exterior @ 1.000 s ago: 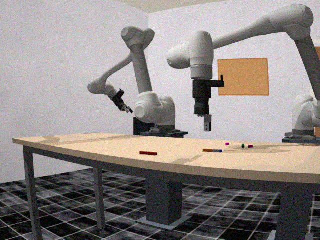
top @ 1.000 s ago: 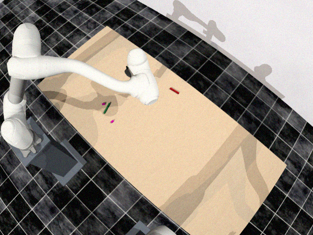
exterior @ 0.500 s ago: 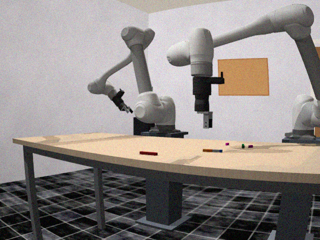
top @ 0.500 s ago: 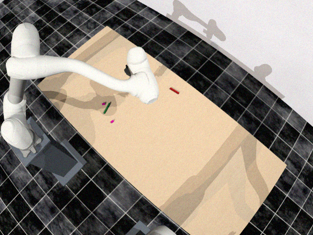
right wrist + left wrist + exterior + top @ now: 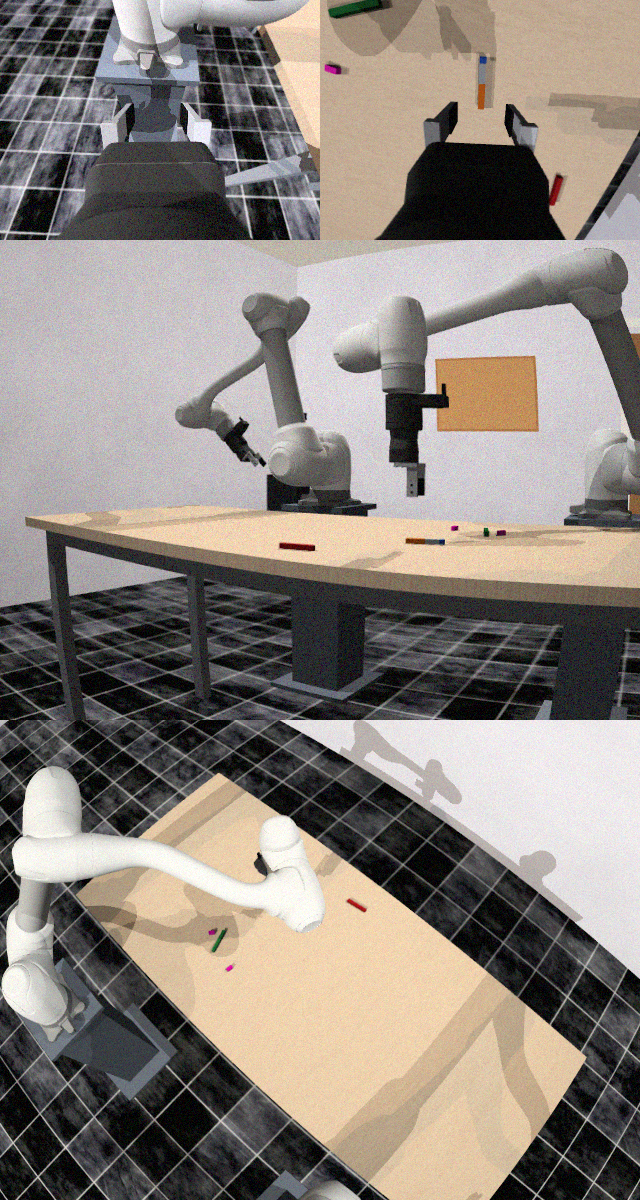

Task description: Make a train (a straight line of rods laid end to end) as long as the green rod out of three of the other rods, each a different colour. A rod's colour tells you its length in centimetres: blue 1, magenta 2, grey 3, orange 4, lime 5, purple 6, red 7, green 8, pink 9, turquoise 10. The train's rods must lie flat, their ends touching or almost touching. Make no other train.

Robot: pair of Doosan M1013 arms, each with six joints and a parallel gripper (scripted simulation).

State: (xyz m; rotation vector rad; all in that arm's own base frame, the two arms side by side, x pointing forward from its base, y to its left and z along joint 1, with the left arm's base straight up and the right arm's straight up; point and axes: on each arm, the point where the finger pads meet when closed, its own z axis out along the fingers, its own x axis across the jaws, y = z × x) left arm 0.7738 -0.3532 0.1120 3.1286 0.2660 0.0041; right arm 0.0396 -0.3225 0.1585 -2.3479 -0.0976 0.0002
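Note:
My left gripper is now 11 cm above the orange rod. The rest, counted from my left hand: blue rod: 11 cm below, 6 cm to the left, 1 cm behind; grey rod: 11 cm below, 4 cm to the left, 1 cm behind; green rod: 21 cm behind, 11 cm below, 8 cm to the left.

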